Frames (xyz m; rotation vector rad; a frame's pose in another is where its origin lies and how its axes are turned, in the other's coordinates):
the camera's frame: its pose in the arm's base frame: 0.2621 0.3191 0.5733 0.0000 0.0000 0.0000
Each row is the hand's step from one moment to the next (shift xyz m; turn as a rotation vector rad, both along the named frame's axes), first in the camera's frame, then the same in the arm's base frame.
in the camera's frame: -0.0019 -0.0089 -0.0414 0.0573 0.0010 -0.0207
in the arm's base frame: -0.0019 -0.0089 -0.0414 0.0573 0.0010 -0.0207
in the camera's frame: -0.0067 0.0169 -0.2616 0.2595 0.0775 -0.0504
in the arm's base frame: -0.0067 0.0169 -0.2616 0.2595 0.0775 -0.0504
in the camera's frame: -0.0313 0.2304 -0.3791 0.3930 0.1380 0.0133
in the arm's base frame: -0.0313 0.2304 -0.3791 0.3930 0.1380 0.0133
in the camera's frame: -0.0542 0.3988 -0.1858 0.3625 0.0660 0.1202
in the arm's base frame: -0.0542 0.3988 -0.1858 0.3625 0.0660 0.1202
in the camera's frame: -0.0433 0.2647 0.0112 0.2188 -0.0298 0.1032
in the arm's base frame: -0.0433 0.2647 0.0112 0.2188 -0.0298 0.1032
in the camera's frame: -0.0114 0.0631 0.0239 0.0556 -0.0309 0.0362
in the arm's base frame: -0.0114 0.0631 0.0239 0.0556 -0.0309 0.0362
